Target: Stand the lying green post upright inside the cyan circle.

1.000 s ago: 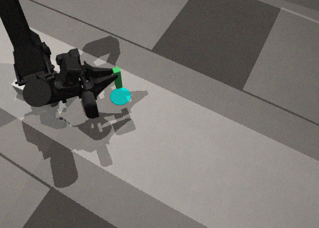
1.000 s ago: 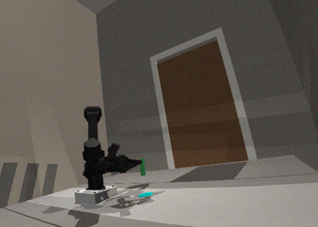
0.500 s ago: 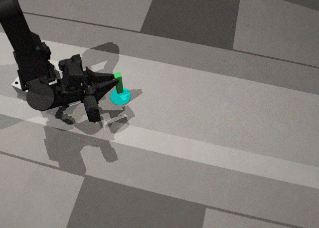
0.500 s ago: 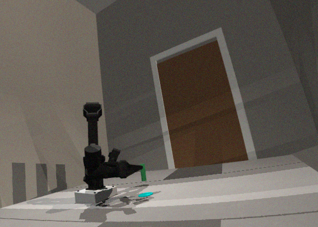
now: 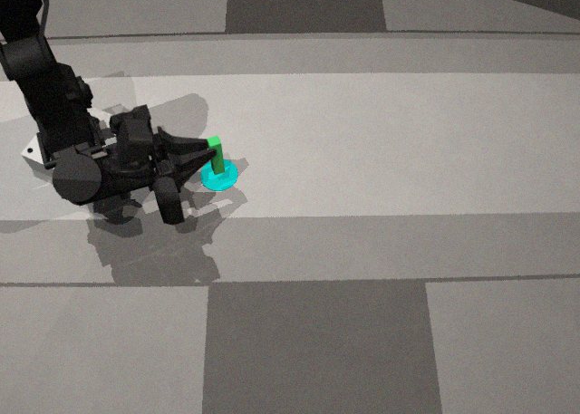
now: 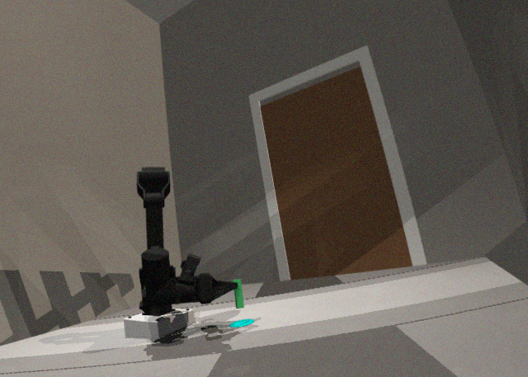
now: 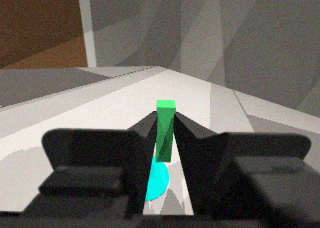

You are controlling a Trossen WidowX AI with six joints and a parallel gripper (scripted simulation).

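Now: the cyan circle 9 cm below my gripper tip, 1 cm to the left of it and 1 cm behind it. The rest, counted from my gripper tip: green post: 2 cm below.
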